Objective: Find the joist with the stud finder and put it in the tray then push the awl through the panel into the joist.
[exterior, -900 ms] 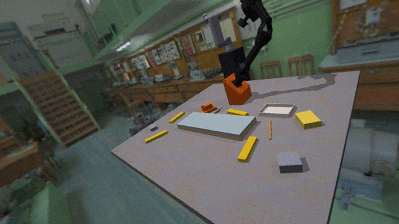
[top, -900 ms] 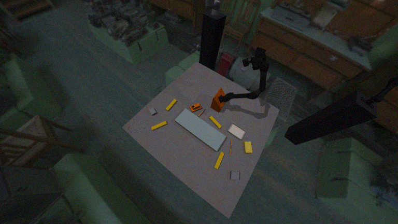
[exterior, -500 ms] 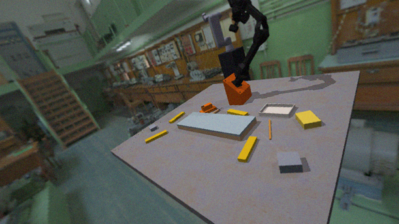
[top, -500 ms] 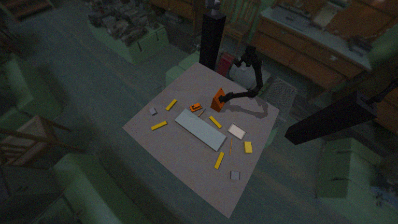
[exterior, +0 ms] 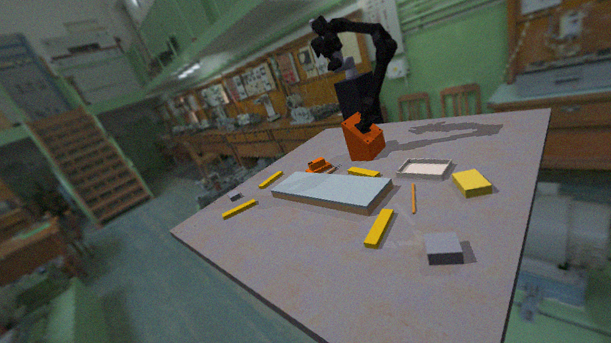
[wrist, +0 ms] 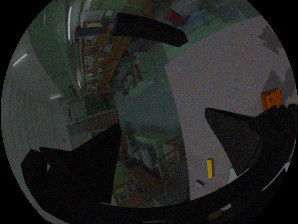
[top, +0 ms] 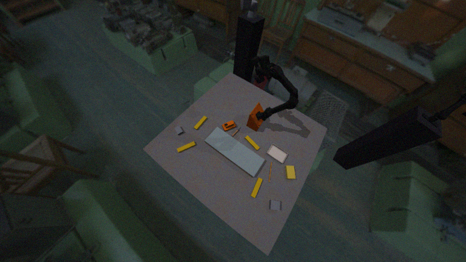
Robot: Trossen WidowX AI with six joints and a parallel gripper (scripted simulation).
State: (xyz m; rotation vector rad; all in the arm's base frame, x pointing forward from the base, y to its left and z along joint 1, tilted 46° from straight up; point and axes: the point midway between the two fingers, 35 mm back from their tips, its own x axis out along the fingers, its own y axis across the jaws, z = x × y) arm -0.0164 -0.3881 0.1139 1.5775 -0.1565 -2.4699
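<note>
The stud finder lies 43 cm below my gripper tip, 31 cm ahead of it and 5 cm to the left of it. Round my gripper tip: thin orange stick (61 cm to the left, 47 cm below, 37 cm ahead); then awl (46 cm below, 28 cm ahead, 15 cm to the left); then tray (56 cm to the left, 46 cm below, 20 cm ahead).
</note>
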